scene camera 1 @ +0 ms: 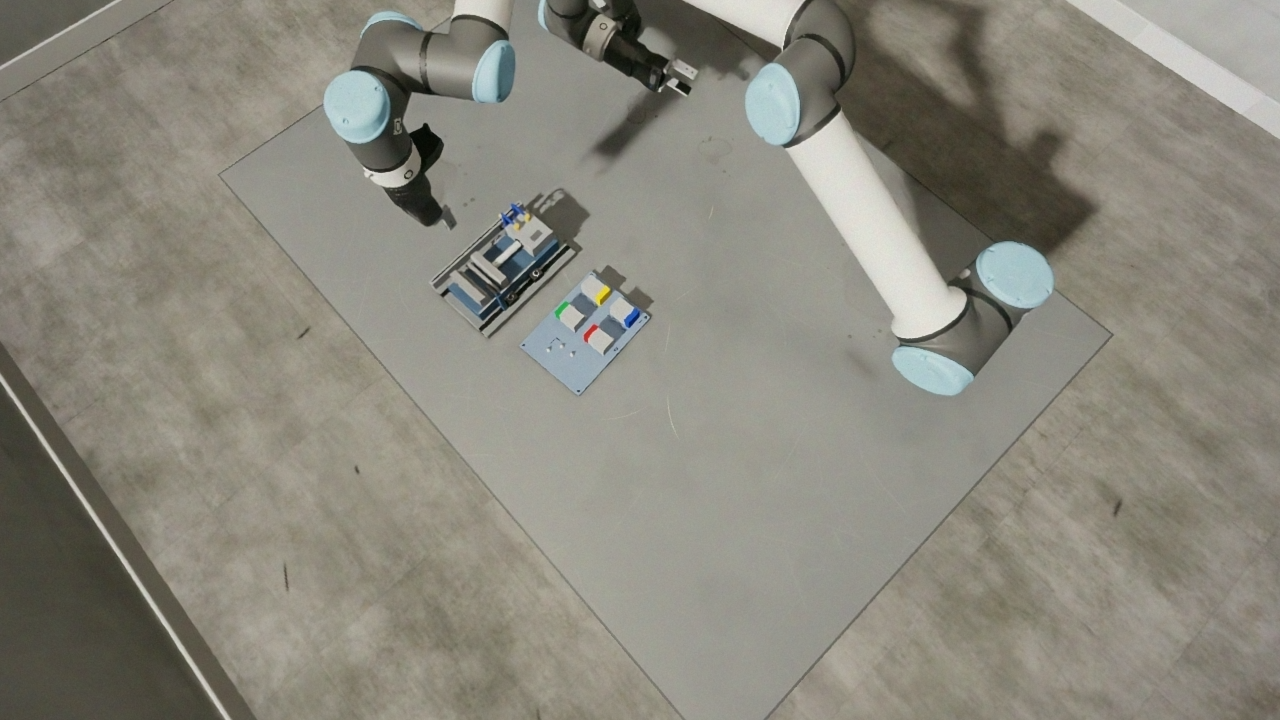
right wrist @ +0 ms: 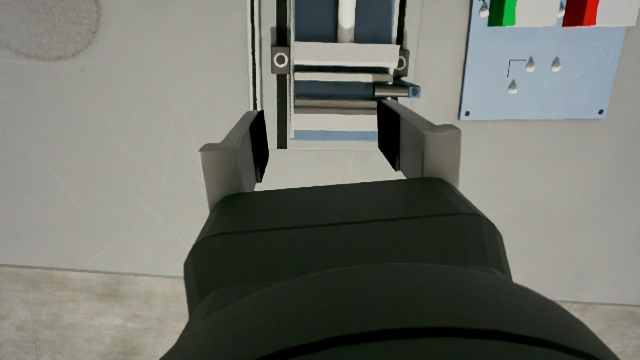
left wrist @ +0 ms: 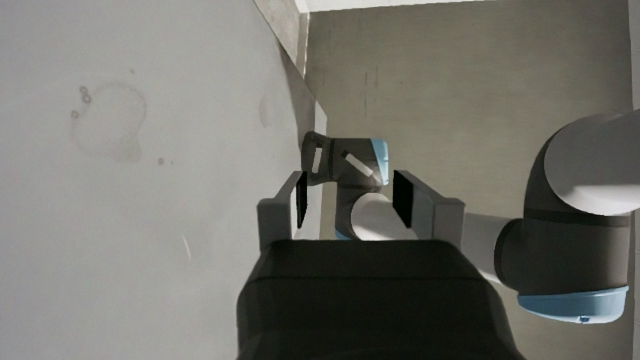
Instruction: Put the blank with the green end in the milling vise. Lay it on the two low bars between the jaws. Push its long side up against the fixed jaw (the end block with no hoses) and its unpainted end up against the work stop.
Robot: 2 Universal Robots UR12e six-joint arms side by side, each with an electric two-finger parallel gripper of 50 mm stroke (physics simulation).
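The blank with the green end (scene camera 1: pixel 572 317) (right wrist: pixel 534 13) lies on the light blue plate (scene camera 1: pixel 565 368) (right wrist: pixel 540 106). The milling vise (scene camera 1: pixel 529 234) (right wrist: pixel 371 20) stands beside the plate. In the right wrist view its fixed jaw (right wrist: pixel 335 121) lies nearest the fingers. Two low bars (right wrist: pixel 342 77) run between the jaws, with the work stop (right wrist: pixel 392 91) at their right end. No blank shows between the jaws. My right gripper (scene camera 1: pixel 446 217) (right wrist: pixel 322 129) is open and empty, raised near the vise. My left gripper (scene camera 1: pixel 682 78) (left wrist: pixel 349 188) is open and empty, far from the vise and plate.
Blanks with yellow (scene camera 1: pixel 593 287), blue (scene camera 1: pixel 623 312) and red (scene camera 1: pixel 599 340) (right wrist: pixel 617 13) ends also lie on the plate. Small white pins (right wrist: pixel 530 65) stand on its bare part. Blue hoses (scene camera 1: pixel 513 214) rise at the vise's upper end. The left arm reaches across the table's right side.
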